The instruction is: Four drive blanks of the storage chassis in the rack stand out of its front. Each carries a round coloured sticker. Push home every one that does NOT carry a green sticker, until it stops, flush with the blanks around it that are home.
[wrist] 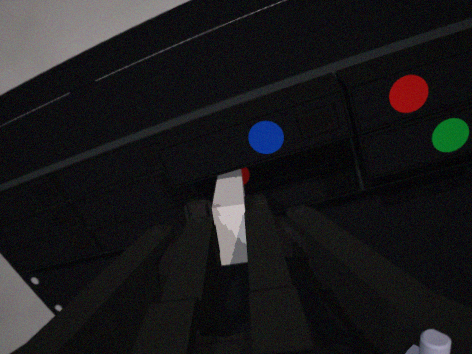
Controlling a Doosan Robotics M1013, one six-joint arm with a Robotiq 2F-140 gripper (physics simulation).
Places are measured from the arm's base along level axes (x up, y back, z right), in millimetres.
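Pixels of known places: gripper, fingertip midpoint: [232, 190].
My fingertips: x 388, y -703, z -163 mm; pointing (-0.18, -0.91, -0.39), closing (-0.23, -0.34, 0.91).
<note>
Behind a point stands the place of what it marks.
My gripper [232, 190] {x 388, y -703, z -163 mm} is shut, with its pale fingertips together at the centre of the wrist view and nothing held. Its tip is in front of a dark blank [300, 167] {x 390, y -716, z -117 mm} whose red sticker [245, 176] {x 394, y -708, z -153 mm} is mostly hidden behind it; contact cannot be told. Just above, a blank with a blue sticker [266, 137] {x 426, y -687, z -121 mm} stands out, with a dark shadowed recess under its lower edge. To the right, across a thin divider, are a blank with a red sticker [408, 93] {x 427, y -702, z -49 mm} and, below it, one with a green sticker [450, 135] {x 398, y -705, z -31 mm}. How far these two stand out is hard to tell.
A grey strip [210, 107] {x 442, y -725, z -165 mm} runs along the chassis above the blanks. Dark, plain blanks lie to the left. A pale surface shows at the upper left and lower left. A pale cylindrical part [435, 342] shows at the lower right.
</note>
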